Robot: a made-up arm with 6 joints. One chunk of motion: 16 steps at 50 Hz.
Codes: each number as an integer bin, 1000 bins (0 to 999) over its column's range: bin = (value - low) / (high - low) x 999, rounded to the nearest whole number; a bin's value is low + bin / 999 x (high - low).
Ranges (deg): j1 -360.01..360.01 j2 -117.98..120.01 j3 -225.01..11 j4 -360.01..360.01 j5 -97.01..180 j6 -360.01..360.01
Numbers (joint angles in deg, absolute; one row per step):
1: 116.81 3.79 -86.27 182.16 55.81 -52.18
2: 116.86 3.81 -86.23 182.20 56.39 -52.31
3: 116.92 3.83 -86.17 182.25 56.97 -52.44
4: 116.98 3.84 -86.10 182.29 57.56 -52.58
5: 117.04 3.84 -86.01 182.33 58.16 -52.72
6: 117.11 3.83 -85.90 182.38 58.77 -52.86
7: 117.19 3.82 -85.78 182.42 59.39 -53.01
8: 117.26 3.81 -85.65 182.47 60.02 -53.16
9: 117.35 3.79 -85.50 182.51 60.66 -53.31
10: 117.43 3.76 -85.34 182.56 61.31 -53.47
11: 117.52 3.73 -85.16 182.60 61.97 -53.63
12: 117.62 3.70 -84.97 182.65 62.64 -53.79
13: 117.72 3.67 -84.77 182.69 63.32 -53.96
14: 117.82 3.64 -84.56 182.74 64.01 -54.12
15: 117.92 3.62 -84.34 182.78 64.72 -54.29
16: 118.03 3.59 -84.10 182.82 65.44 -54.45
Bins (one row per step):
1: 662 511 587 752 551 427
2: 662 511 587 752 553 427
3: 662 511 588 752 555 427
4: 662 511 588 752 557 427
5: 662 511 588 752 560 426
6: 662 511 589 753 562 426
7: 662 511 589 753 564 426
8: 662 511 590 753 566 426
9: 662 511 591 753 569 426
10: 662 511 591 753 571 425
11: 663 511 592 753 573 425
12: 663 511 593 753 576 425
13: 663 511 594 753 578 425
14: 663 511 595 753 581 424
15: 663 510 595 753 583 424
16: 663 510 596 753 586 424

